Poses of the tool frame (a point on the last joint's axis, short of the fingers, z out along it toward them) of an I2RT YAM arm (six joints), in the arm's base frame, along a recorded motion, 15 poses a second.
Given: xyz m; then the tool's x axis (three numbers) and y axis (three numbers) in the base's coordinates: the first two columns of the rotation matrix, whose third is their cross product.
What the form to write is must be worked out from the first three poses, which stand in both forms.
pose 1, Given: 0.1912, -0.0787, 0.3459, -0.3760, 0.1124, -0.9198, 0.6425, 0.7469, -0.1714
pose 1, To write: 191.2, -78.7, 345.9, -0.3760, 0.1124, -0.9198, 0.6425, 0.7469, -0.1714
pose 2, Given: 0.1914, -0.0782, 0.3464, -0.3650, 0.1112, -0.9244, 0.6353, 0.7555, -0.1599
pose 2, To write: 191.4, -78.2, 346.4, -0.3650, 0.1112, -0.9244, 0.6353, 0.7555, -0.1599
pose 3, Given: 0.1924, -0.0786, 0.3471, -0.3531, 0.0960, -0.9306, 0.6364, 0.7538, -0.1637
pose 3, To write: 192.4, -78.6, 347.1, -0.3531, 0.0960, -0.9306, 0.6364, 0.7538, -0.1637
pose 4, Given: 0.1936, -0.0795, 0.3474, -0.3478, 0.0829, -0.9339, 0.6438, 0.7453, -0.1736
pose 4, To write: 193.6, -79.5, 347.4, -0.3478, 0.0829, -0.9339, 0.6438, 0.7453, -0.1736
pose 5, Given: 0.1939, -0.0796, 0.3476, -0.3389, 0.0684, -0.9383, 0.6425, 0.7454, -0.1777
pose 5, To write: 193.9, -79.6, 347.6, -0.3389, 0.0684, -0.9383, 0.6425, 0.7454, -0.1777
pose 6, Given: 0.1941, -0.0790, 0.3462, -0.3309, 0.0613, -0.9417, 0.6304, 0.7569, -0.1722
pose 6, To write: 194.1, -79.0, 346.2, -0.3309, 0.0613, -0.9417, 0.6304, 0.7569, -0.1722
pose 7, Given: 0.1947, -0.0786, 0.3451, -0.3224, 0.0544, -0.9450, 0.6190, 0.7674, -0.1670
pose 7, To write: 194.7, -78.6, 345.1, -0.3224, 0.0544, -0.9450, 0.6190, 0.7674, -0.1670
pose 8, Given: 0.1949, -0.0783, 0.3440, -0.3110, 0.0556, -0.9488, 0.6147, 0.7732, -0.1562
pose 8, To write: 194.9, -78.3, 344.0, -0.3110, 0.0556, -0.9488, 0.6147, 0.7732, -0.1562
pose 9, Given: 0.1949, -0.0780, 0.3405, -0.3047, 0.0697, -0.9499, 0.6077, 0.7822, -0.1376
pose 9, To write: 194.9, -78.0, 340.5, -0.3047, 0.0697, -0.9499, 0.6077, 0.7822, -0.1376
